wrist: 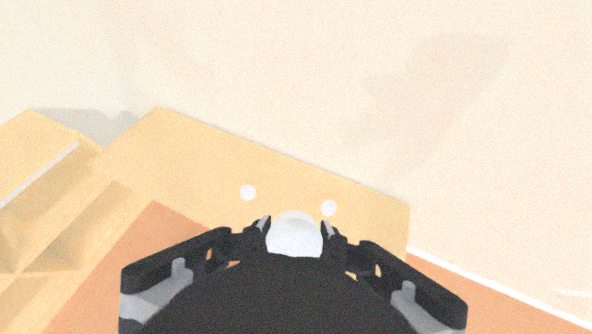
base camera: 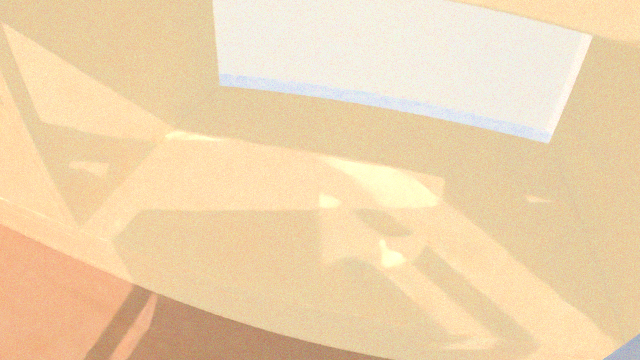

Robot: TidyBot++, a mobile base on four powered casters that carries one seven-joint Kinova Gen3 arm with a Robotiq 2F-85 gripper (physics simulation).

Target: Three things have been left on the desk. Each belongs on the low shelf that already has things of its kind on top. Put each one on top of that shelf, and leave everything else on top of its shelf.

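Frame: origin at the arm's base, x ahead, y left, z up, level; metres.
Seen in the pictures: gripper, fingertip midpoint: (wrist: 295, 227).
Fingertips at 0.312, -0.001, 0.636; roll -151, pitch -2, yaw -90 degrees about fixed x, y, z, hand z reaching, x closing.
Offsets run from my fingertips to a thing's top centre, as dx, dy, dz. Level surfaces: height alone.
My gripper (wrist: 295, 227) is shut on a white ball @(-0.013, +0.000, +0.029) (wrist: 294, 239), which shows between the fingertips in the wrist view. Beyond and below it is the wooden top of a low shelf @(dz -0.423) (wrist: 200, 155). Two small white balls @(+0.169, +0.167, -0.399) (wrist: 248, 192) @(+0.144, -0.126, -0.399) (wrist: 328, 208) lie apart on that top, just past the fingertips in the picture. The held ball appears above the near part of the shelf; its exact height is hard to tell. In the base camera view pale wood of a shelf (base camera: 270, 175) fills most of the picture, very close, and the gripper does not show.
Another wooden shelf unit (wrist: 30, 140) with open compartments stands at the left of the wrist view. A pale wall (wrist: 300, 75) rises behind the low shelf. Orange floor @(dz -1.033) (wrist: 130, 260) (base camera: 55, 290) shows in front. Shadows of the arm fall on the wood in the base camera view.
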